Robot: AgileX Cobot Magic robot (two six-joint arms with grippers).
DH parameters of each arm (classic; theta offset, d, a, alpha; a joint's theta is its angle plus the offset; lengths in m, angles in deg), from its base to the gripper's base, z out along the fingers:
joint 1: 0 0.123 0 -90
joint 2: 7.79 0 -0.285 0
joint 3: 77.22 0 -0.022 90
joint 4: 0 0.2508 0 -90
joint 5: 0 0 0.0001 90
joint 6: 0 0.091 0 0
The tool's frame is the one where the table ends.
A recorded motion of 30 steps. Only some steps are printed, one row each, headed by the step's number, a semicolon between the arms.
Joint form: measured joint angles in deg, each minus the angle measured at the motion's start. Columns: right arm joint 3, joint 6, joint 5, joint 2, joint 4, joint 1; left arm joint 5, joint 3, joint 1, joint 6, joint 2, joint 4.
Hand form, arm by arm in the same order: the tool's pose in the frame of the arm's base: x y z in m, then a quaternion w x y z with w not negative. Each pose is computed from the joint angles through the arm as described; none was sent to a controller.
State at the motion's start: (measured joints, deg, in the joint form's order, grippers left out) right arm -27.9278 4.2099 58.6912 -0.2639 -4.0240 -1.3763; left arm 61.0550 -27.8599 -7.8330 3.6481 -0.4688 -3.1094
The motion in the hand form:
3: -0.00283 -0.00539 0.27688 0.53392 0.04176 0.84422 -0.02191; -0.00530 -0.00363 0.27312 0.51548 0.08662 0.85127 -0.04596
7: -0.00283 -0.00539 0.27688 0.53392 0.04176 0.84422 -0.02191; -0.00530 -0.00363 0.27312 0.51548 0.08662 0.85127 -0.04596
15: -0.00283 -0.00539 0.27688 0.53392 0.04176 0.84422 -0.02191; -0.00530 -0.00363 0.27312 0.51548 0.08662 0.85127 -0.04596
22: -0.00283 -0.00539 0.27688 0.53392 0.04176 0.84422 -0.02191; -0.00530 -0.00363 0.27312 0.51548 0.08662 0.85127 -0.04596
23: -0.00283 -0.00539 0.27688 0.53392 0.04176 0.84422 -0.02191; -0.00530 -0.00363 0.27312 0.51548 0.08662 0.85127 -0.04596
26: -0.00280 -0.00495 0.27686 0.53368 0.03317 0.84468 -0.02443; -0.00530 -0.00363 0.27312 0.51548 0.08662 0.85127 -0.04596
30: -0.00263 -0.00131 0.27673 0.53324 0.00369 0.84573 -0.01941; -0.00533 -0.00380 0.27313 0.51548 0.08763 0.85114 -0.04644
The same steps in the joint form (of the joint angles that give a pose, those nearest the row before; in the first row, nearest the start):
3: 0.00 0.00 0.00 0.00 0.00 0.00; 0.00 0.00 0.00 0.00 0.00 0.00
7: 0.00 0.00 0.00 0.00 0.00 0.00; 0.00 0.00 0.00 0.00 0.00 0.00
15: 0.00 0.00 0.00 0.00 0.00 0.00; 0.00 0.00 0.00 0.00 0.00 0.00
22: 0.00 0.00 0.00 0.00 0.00 0.00; 0.00 0.00 0.00 0.00 0.00 0.00
23: 0.00 0.00 0.00 0.00 0.00 0.00; 0.00 0.00 0.00 0.00 0.00 0.00
26: 0.00 -1.16 0.00 0.00 0.33 0.00; 0.00 0.00 0.00 0.00 0.00 0.00
30: 0.00 -5.11 0.00 0.00 3.01 0.00; 0.00 0.00 0.00 0.13 0.00 -0.12

